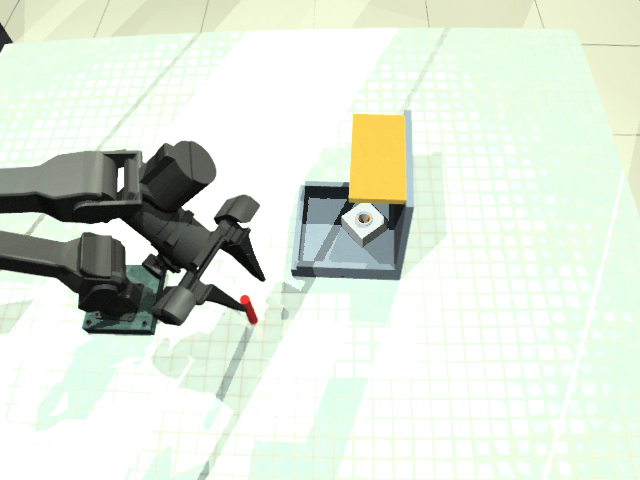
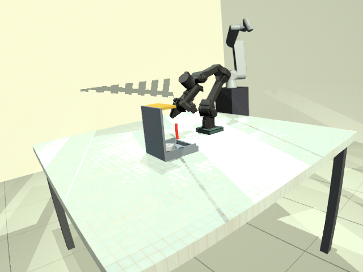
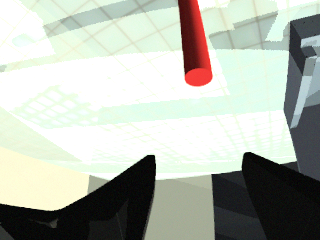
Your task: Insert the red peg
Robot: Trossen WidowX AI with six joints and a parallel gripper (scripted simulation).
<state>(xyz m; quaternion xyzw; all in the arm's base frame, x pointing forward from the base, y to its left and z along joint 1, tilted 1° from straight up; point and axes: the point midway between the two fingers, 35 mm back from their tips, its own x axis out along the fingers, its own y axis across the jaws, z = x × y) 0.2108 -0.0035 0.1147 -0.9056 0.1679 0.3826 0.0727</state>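
My gripper tip is now 80 mm above the red peg, 20 mm past it and 10 mm to the right of it. Also, from my gripper tip: back wall: 190 mm ahead, 170 mm to the left, 10 mm below; roof: 170 mm to the left, 150 mm ahead, 90 mm above.
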